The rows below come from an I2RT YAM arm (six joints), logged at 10 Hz.
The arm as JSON. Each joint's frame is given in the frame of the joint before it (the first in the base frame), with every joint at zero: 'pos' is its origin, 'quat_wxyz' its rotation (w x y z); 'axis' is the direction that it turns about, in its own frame. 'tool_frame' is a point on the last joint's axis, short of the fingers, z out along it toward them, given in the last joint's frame.
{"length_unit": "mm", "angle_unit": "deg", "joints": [
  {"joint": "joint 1", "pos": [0.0, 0.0, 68.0], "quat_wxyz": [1.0, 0.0, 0.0, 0.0], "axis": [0.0, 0.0, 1.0]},
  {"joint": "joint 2", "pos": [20.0, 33.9, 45.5], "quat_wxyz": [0.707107, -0.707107, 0.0, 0.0], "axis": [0.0, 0.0, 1.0]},
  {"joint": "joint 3", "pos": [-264.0, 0.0, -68.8], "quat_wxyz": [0.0, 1.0, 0.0, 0.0], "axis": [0.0, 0.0, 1.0]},
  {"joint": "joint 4", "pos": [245.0, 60.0, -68.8], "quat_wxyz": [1.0, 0.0, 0.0, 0.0], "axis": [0.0, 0.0, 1.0]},
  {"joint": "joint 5", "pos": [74.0, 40.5, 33.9], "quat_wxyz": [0.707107, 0.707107, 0.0, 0.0], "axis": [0.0, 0.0, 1.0]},
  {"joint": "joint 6", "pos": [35.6, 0.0, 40.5], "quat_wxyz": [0.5, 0.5, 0.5, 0.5], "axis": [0.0, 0.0, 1.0]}
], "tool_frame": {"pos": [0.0, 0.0, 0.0], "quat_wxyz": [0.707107, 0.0, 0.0, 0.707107]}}
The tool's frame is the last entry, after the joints.
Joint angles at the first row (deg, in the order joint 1, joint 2, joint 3, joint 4, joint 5, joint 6):
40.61, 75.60, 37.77, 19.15, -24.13, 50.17
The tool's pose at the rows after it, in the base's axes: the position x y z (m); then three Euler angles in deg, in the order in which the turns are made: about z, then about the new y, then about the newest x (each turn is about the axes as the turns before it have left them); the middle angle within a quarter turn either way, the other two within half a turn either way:
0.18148 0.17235 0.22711 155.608 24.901 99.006
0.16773 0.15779 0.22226 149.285 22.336 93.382
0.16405 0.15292 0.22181 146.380 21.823 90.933
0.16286 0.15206 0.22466 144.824 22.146 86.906
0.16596 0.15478 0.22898 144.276 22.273 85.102
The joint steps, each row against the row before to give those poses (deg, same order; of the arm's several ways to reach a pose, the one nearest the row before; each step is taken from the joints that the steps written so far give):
0.00, -8.11, -10.90, 12.73, 3.17, 11.51
0.00, -4.36, -6.05, 7.16, 3.59, 4.97
-0.05, -1.29, -1.86, 2.94, 1.90, 1.28
0.05, 0.43, -0.98, 5.28, 0.11, 0.68
-0.01, 1.31, 0.86, 2.18, -0.12, 0.30

